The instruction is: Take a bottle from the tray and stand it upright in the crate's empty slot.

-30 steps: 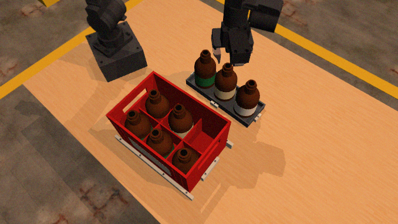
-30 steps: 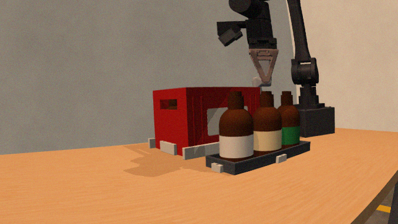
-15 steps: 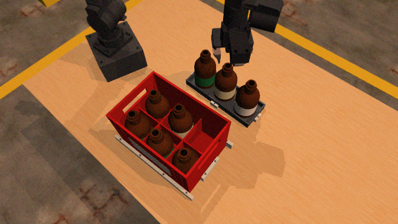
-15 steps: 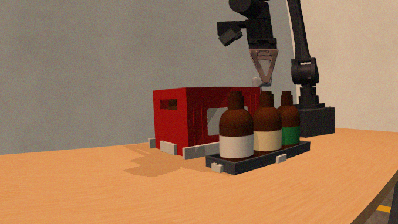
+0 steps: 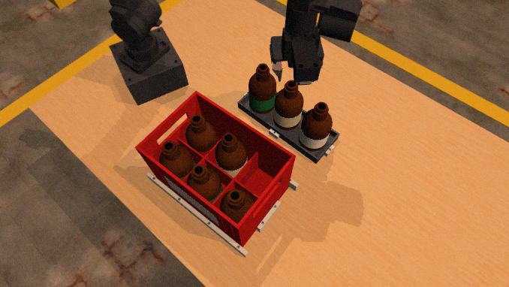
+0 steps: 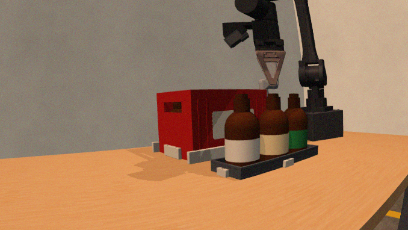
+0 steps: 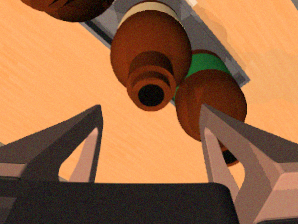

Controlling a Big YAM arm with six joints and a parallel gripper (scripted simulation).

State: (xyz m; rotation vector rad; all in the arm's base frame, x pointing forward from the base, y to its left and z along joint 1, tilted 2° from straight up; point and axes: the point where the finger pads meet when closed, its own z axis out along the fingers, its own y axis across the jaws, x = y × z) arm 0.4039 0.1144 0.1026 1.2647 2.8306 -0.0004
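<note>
Now: hand 17 cm above the dark tray. Round my hand: red crate (25 cm to the right, 10 cm below, 2 cm behind).
</note>
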